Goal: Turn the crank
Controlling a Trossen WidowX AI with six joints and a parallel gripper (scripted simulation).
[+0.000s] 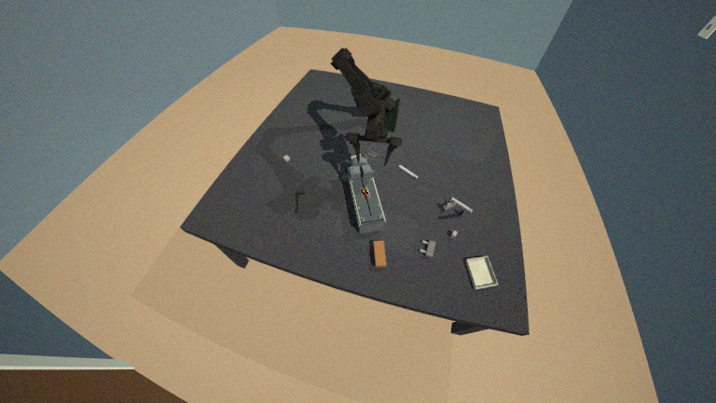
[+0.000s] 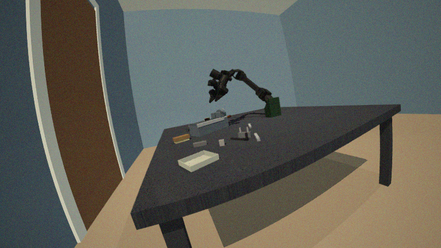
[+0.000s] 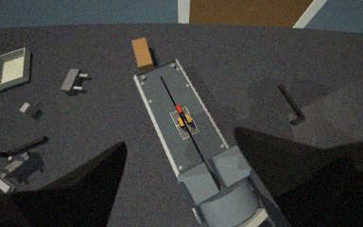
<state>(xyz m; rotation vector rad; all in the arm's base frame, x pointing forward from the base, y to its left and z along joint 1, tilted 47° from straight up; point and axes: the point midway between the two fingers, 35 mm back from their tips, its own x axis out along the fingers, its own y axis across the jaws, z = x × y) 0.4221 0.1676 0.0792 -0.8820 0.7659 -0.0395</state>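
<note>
Now: gripper tip 9 cm past the crank, 9 cm to the left of it and 11 cm above it. Also, from my gripper tip: orange crank handle 11 cm behind, 9 cm to the right, 12 cm below; then red pointer 6 cm ahead, 1 cm to the left, 10 cm below; then orange block 22 cm ahead, 13 cm to the left, 17 cm below.
</note>
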